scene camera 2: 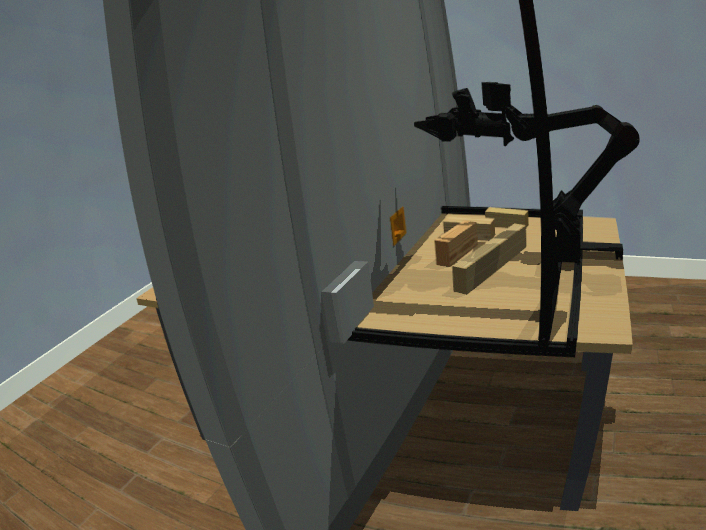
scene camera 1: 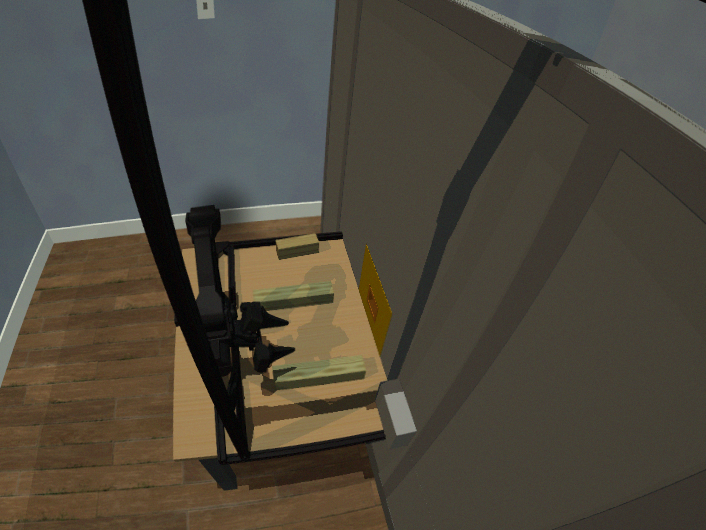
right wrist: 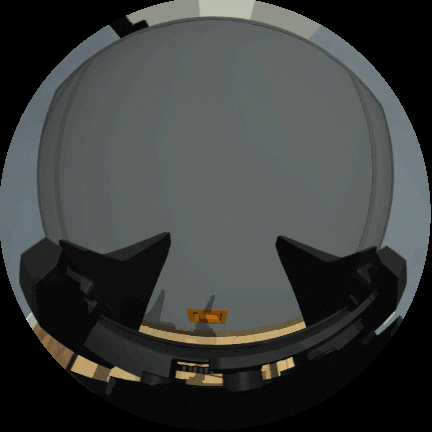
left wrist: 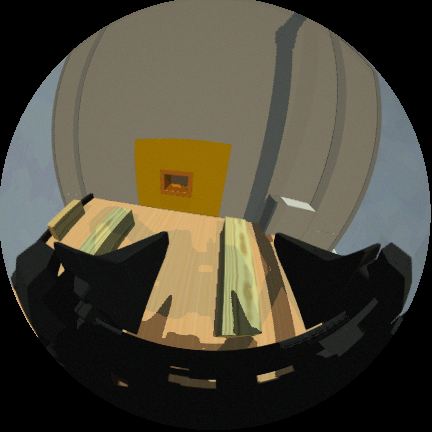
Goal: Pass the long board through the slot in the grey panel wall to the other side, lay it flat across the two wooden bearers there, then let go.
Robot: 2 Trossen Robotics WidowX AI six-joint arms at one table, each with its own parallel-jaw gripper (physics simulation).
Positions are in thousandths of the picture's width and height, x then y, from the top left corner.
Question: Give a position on a grey panel wall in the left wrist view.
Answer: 703, 288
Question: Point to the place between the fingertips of the left gripper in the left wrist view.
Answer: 515, 552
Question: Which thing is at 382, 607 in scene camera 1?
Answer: The left gripper.
